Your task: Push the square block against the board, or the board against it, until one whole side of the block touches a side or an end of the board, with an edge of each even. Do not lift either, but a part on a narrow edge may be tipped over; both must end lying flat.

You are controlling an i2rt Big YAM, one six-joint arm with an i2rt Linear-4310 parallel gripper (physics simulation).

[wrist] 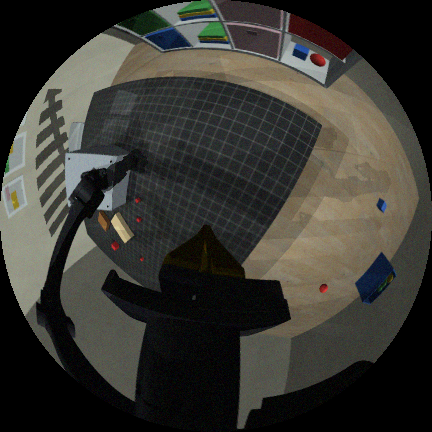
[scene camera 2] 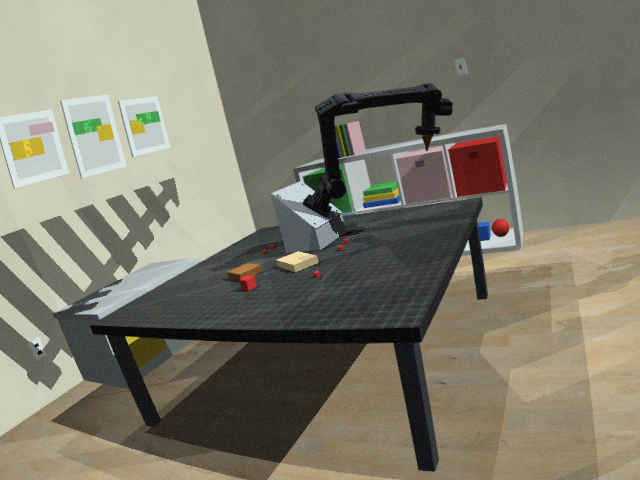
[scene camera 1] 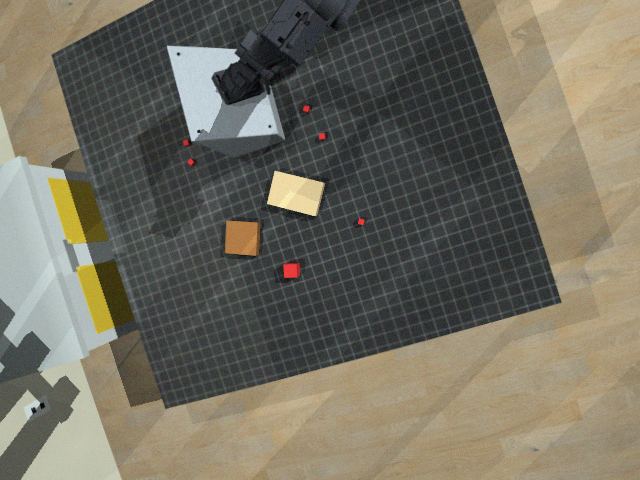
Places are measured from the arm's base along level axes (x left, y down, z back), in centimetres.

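Pixels of known places: gripper, fingertip midpoint: [wrist: 205, 229] [scene camera 2: 426, 150]; arm's base, link origin: [wrist: 94, 179] [scene camera 2: 316, 206] [scene camera 1: 237, 85].
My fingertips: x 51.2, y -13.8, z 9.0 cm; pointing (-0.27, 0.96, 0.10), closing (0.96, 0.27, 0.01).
For each thing: its top centre in the pictures, then the offset to it from my fingertips. Level surfaces: height alone.
- oblong, top centre: [scene camera 1: 294, 193] [scene camera 2: 295, 257] [wrist: 119, 228] dx -52.3, dy +26.4, dz -40.3 cm
- red cube, top centre: [scene camera 1: 290, 270] [scene camera 2: 246, 277] [wrist: 112, 247] dx -63.6, dy +25.3, dz -60.6 cm
- gridded table, surface height: dy +29.3 cm
The square block, orange-brown [scene camera 1: 241, 237] [scene camera 2: 245, 271] [wrist: 103, 220], lies flat on the dark gridded table. The board, pale cream and oblong [scene camera 1: 295, 193] [scene camera 2: 297, 260] [wrist: 122, 228], lies flat up and to the right of the block in the first scene view. A gap separates them, and their sides are turned at different angles. My gripper [scene camera 2: 426, 148] [wrist: 205, 229] is shut with its tips together and nothing between them. It hangs high above the table, far from both parts, and is out of the picture in the first scene view.
A red cube [scene camera 1: 291, 270] [scene camera 2: 248, 283] [wrist: 115, 246] stands near the block. Small red cubes [scene camera 1: 360, 221] [scene camera 1: 322, 136] [scene camera 1: 306, 109] [scene camera 1: 191, 162] [scene camera 1: 186, 142] lie around the parts. The arm's pale wedge-shaped base [scene camera 1: 199, 98] [scene camera 2: 294, 222] stands behind the board on the gridded table [scene camera 1: 439, 232] [scene camera 2: 361, 304].
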